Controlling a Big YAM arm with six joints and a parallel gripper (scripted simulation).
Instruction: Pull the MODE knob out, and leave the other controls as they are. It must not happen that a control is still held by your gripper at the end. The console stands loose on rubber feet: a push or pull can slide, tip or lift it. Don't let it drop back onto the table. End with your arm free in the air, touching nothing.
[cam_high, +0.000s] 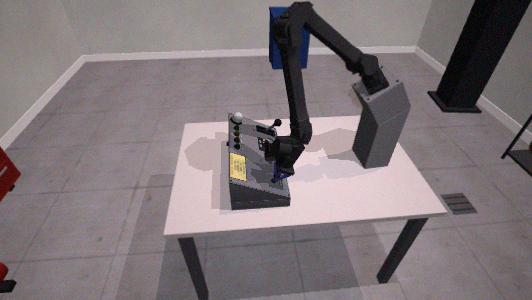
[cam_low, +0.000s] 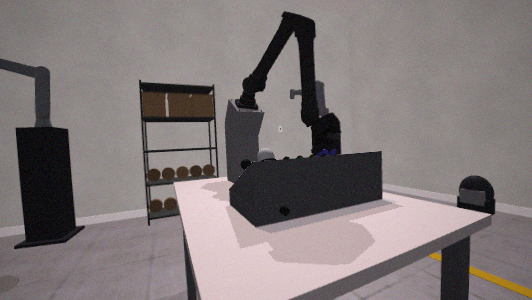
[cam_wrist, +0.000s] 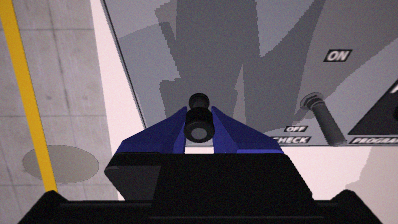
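Right now my hand is right at the mode knob. The rest, counted from my hand: check toggle (10 mm ahead, 120 mm to the right, 10 mm below); then black lever (20 mm ahead, 360 mm to the right, 10 mm above); then program dial (40 mm ahead, 240 mm to the right).
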